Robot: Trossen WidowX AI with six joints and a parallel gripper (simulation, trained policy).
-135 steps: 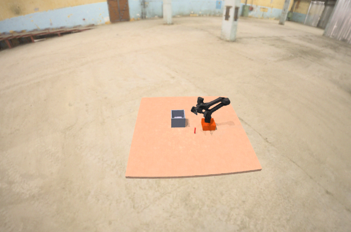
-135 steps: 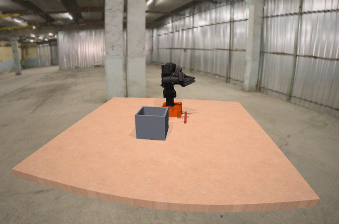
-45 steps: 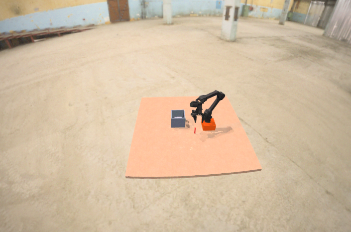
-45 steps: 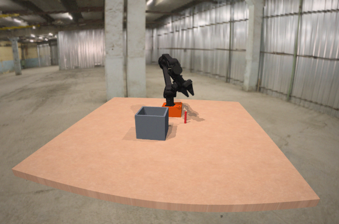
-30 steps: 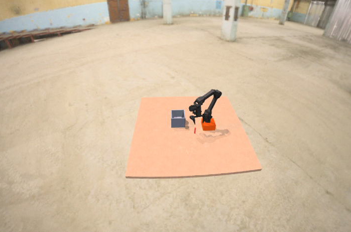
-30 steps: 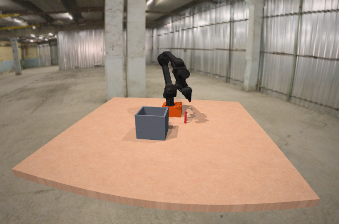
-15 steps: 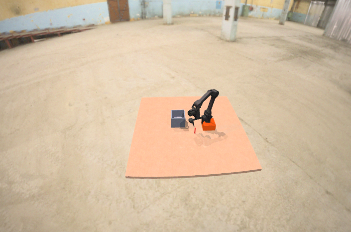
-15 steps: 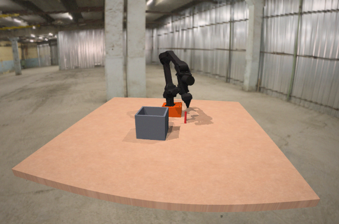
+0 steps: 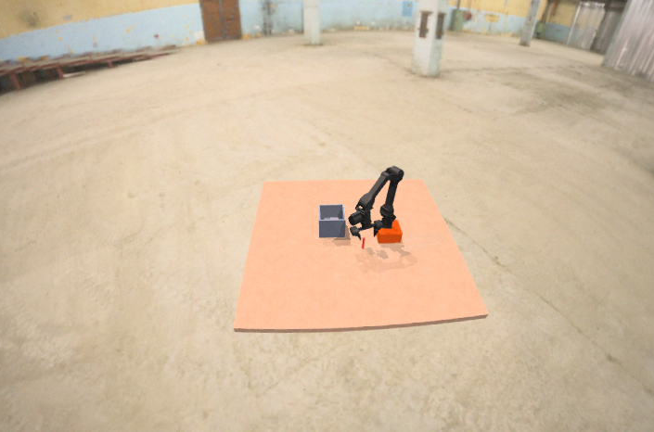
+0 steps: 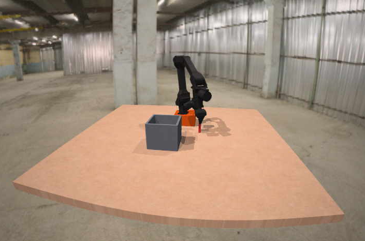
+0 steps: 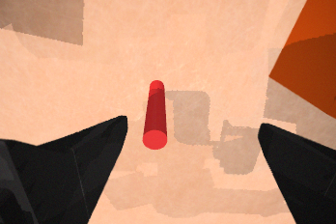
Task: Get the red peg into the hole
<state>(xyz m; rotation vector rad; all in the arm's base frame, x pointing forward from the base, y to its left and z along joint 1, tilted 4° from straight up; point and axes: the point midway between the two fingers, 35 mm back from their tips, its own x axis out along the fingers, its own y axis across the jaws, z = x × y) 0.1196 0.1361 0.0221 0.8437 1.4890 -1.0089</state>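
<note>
The red peg is 30 mm below my gripper tip, 20 mm ahead of it and 10 mm to the left of it. The rest, counted from my gripper tip: light grey plate 230 mm ahead, 130 mm to the right, 20 mm below.
</note>
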